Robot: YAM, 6 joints.
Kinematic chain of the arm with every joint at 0, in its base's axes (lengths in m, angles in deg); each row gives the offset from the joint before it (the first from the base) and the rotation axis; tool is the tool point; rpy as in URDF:
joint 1: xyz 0 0 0.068 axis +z
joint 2: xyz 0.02 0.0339 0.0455 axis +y
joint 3: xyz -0.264 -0.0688 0 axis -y
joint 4: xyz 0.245 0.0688 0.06 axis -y
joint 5: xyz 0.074 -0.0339 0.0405 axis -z
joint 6: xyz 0.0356 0 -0.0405 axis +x
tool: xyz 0 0 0 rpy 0 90 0
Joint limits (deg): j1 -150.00..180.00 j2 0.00..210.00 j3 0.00..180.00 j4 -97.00..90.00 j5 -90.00..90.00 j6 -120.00..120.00
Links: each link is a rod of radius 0.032 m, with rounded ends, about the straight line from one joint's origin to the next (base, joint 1, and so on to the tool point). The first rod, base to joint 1, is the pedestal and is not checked.
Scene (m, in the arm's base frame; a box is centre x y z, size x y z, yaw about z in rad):
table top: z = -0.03
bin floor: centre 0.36 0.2 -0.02 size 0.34 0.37 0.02 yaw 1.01
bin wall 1: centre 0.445 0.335 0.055 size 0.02 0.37 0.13 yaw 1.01
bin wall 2: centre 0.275 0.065 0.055 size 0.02 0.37 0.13 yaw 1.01
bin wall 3: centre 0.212 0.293 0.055 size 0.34 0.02 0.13 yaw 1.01
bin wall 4: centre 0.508 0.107 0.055 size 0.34 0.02 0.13 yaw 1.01
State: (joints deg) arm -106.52 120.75 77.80 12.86 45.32 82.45
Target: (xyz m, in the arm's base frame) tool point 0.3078 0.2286 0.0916
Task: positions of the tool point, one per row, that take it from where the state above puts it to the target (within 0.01 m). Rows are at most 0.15 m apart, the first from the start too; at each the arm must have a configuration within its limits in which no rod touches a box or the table.
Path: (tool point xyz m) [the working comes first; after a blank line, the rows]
Joints at the target: 39.69 116.80 58.54 6.62 35.54 82.45
Straight joint move there: touches bin wall 2, bin wall 4.

1: -0.0518 -0.4601 0.1901
2: 0.0552 -0.4596 0.2129
3: 0.1589 -0.4331 0.2359
4: 0.2529 -0.3821 0.2591
5: 0.3311 -0.3101 0.2822
6: 0.3887 -0.2218 0.3052
7: 0.4285 -0.1277 0.2596
8: 0.4396 -0.0263 0.2146
9: 0.4211 0.0731 0.1708
10: 0.3754 0.1607 0.1295
11: 0.3078 0.2286 0.0916

